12 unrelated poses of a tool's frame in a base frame.
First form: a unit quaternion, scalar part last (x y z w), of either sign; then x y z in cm.
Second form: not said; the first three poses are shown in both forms.
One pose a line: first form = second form
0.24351 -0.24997 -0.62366 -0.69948 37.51 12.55 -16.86 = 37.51 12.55 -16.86 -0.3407 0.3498 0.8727 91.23
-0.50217 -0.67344 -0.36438 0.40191 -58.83 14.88 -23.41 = -58.83 14.88 -23.41 -0.5484 -0.7355 -0.3979 132.60
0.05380 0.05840 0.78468 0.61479 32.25 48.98 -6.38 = 32.25 48.98 -6.38 0.0682 0.0740 0.9949 104.13
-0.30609 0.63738 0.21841 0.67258 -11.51 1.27 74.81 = -11.51 1.27 74.81 -0.4136 0.8613 0.2951 95.47
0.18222 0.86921 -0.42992 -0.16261 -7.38 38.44 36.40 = -7.38 38.44 36.40 -0.1847 -0.8809 0.4357 161.28
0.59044 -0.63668 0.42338 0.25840 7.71 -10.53 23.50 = 7.71 -10.53 23.50 0.6112 -0.6591 0.4383 150.05
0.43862 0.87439 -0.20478 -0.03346 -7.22 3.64 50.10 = -7.22 3.64 50.10 -0.4389 -0.8749 0.2049 176.17
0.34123 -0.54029 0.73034 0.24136 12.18 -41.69 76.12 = 12.18 -41.69 76.12 0.3516 -0.5567 0.7526 152.07
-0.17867 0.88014 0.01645 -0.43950 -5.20 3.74 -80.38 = -5.20 3.74 -80.38 0.1989 -0.9798 -0.0183 127.86
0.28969 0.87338 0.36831 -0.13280 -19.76 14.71 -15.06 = -19.76 14.71 -15.06 -0.2923 -0.8812 -0.3716 164.74
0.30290 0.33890 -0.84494 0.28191 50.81 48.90 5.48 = 50.81 48.90 5.48 0.3157 0.3532 -0.8807 147.25
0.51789 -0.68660 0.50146 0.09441 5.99 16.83 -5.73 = 5.99 16.83 -5.73 0.5202 -0.6897 0.5037 169.17
